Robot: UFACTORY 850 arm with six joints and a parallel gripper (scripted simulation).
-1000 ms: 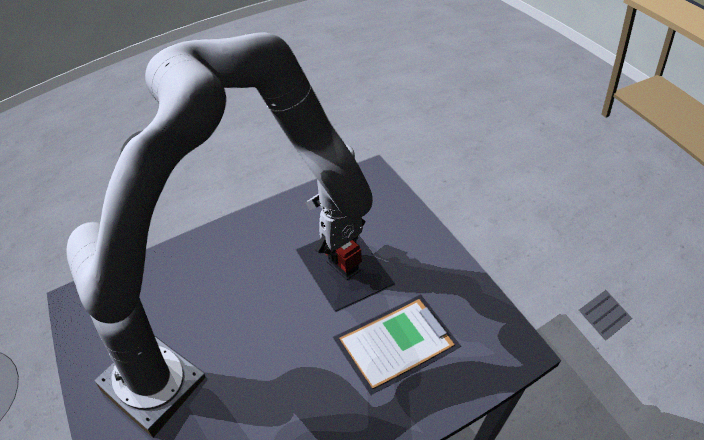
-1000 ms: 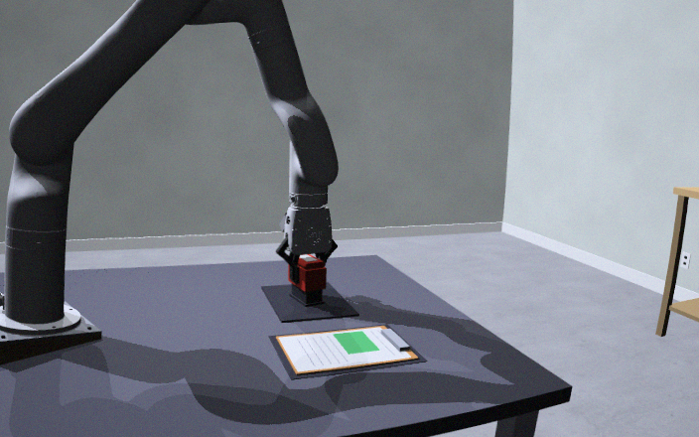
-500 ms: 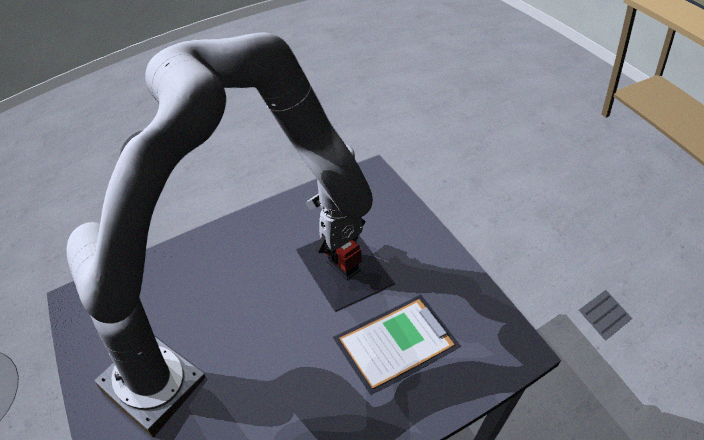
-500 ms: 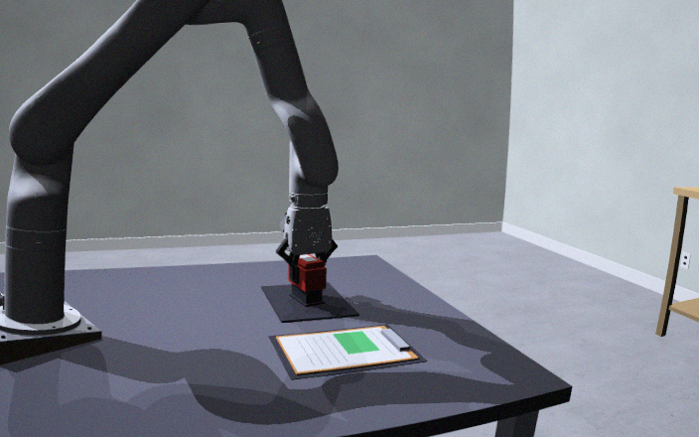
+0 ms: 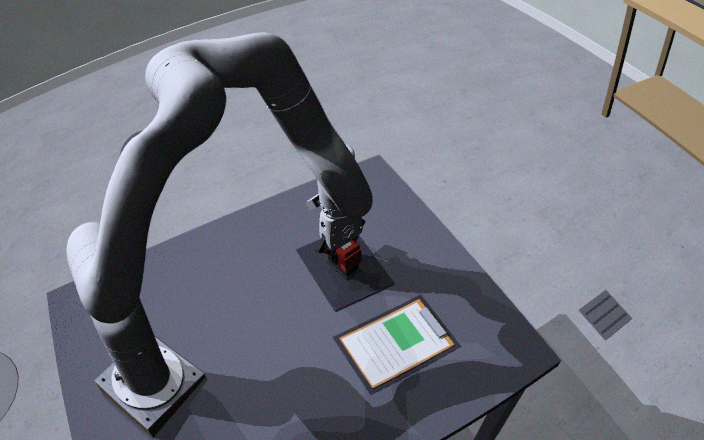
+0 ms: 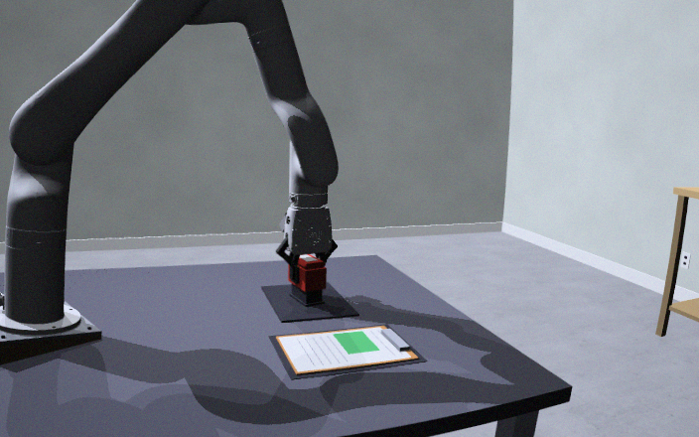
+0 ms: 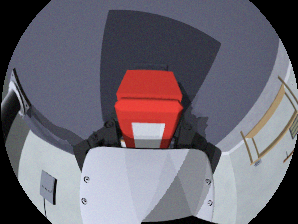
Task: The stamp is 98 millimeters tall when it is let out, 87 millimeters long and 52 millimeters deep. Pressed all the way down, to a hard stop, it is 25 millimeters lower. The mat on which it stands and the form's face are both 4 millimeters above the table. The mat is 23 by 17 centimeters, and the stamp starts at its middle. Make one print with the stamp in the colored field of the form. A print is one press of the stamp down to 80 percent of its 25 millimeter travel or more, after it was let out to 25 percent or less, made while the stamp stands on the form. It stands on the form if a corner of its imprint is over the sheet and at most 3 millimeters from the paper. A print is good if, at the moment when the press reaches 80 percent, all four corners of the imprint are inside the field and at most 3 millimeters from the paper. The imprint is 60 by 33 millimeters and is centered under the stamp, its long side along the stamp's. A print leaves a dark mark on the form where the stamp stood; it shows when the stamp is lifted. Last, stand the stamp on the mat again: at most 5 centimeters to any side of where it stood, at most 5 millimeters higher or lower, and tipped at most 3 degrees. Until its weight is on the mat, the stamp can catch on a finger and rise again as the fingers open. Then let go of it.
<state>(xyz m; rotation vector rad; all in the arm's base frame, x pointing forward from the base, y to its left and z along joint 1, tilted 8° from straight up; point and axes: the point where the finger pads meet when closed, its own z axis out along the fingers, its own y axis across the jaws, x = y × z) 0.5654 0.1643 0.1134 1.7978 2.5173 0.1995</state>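
My gripper is now 260 mm to the left of the form, 60 mm above it and 50 mm short of it. Also, from my hand: dark mat: 60 mm below; red stamp: 20 mm below.
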